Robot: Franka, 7 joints.
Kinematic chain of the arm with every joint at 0, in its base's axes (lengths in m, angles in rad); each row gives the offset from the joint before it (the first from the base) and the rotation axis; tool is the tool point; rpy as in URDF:
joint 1: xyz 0 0 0.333 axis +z
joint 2: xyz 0 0 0 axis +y
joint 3: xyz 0 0 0.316 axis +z
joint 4: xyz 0.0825 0 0 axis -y
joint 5: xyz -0.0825 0 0.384 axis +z
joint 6: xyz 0 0 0 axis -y
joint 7: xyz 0.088 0 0 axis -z
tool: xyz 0 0 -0.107 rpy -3.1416 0 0
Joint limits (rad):
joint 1: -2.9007..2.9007
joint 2: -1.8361..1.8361
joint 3: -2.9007..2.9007
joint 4: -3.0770..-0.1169
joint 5: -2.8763..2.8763
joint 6: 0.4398..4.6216
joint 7: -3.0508..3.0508
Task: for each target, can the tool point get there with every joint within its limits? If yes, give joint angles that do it. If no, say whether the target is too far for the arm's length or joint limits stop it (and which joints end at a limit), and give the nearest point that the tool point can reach.
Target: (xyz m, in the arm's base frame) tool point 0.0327 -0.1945 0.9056
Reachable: yes | joints -0.8990 -0.9550 -0.2961 -1.9525 -1.8078 3.0361 -2.1801
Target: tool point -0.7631 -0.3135 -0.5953
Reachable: no: too far | nearest point -0.5458 -0.2242 -0.2632 | short by 0.407 m
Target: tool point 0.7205 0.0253 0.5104
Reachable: yes | joints -0.4238 1.0502 1.4430 -0.9948 -2.0004 0.9670 2.1660
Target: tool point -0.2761 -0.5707 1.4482
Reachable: no: too far | nearest point -0.1846 -0.3817 1.0788 | short by 0.425 m
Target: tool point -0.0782 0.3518 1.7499
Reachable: no: too far | nearest point -0.0459 0.2064 1.1644 | short by 0.604 m
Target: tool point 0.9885 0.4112 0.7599
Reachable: no: too far | nearest point 0.7358 0.3061 0.6507 | short by 0.295 m
